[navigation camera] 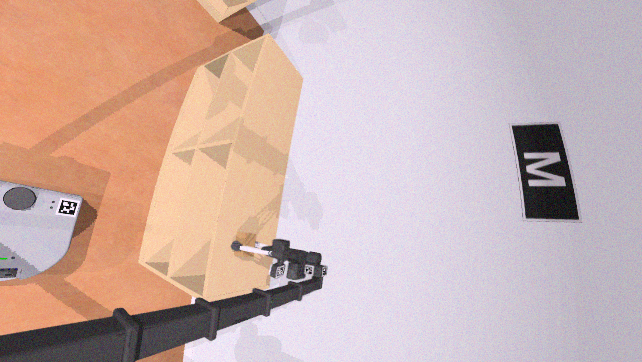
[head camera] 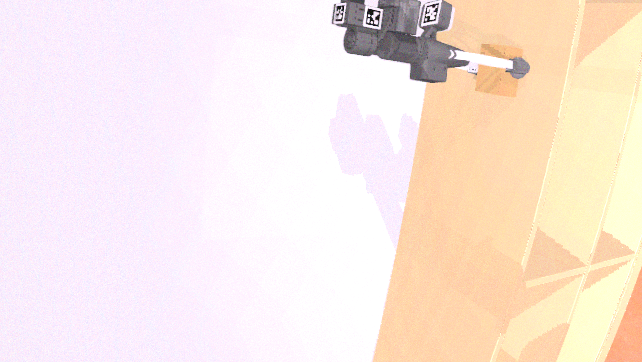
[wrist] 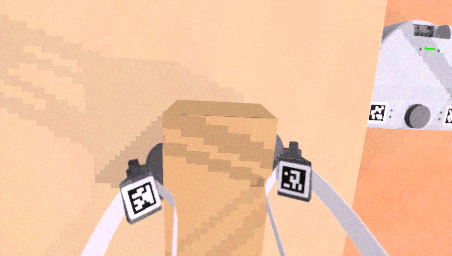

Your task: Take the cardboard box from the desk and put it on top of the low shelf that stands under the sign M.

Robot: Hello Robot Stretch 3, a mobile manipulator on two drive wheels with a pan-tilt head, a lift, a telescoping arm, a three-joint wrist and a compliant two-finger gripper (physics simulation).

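Pixels of known places: gripper, fingertip midpoint: (navigation camera: 239,243) (head camera: 509,70); robot's base, origin of the base link: (navigation camera: 20,197).
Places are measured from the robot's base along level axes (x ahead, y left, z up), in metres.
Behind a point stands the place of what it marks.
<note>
My gripper (head camera: 496,68) {x -0.021, y -0.619, z 0.613 m} (navigation camera: 246,245) {x -0.021, y -0.619, z 0.613 m} (wrist: 215,154) {x -0.021, y -0.619, z 0.613 m} is shut on the brown cardboard box (head camera: 492,86) {x 0.015, y -0.606, z 0.667 m} (navigation camera: 245,236) {x 0.015, y -0.592, z 0.665 m} (wrist: 218,175), with a fingertip against each side. The box is upright over the top of the low shelf (head camera: 465,200) {x 0.255, y -0.667, z 0.611 m} (navigation camera: 272,100) {x 0.658, y -0.639, z 0.611 m} (wrist: 310,50), towards the near end in the navigation view. Shadows of the box and gripper fall on the shelf top beside it. The box's underside is hidden, so the exact gap to the top cannot be told. The sign M (navigation camera: 545,200) {x 0.243, y -0.883, z 1.736 m} is on the wall, at the right of the navigation view. The desk does not show.
The black telescoping arm (navigation camera: 165,325) {x -0.087, y -0.154, z 0.971 m} runs in along the bottom of the navigation view, past the shelf's end. The wall (head camera: 125,175) {x 0.264, y -0.885, z 1.257 m} (navigation camera: 400,125) {x 0.591, y -0.890, z 1.182 m} stands along the shelf's back. My base (navigation camera: 40,225) {x -0.076, y -0.071, z 0.160 m} (wrist: 405,80) is on the orange floor in front. Another wooden unit (navigation camera: 225,9) {x 1.490, y -0.453, z 0.080 m} shows beyond.
</note>
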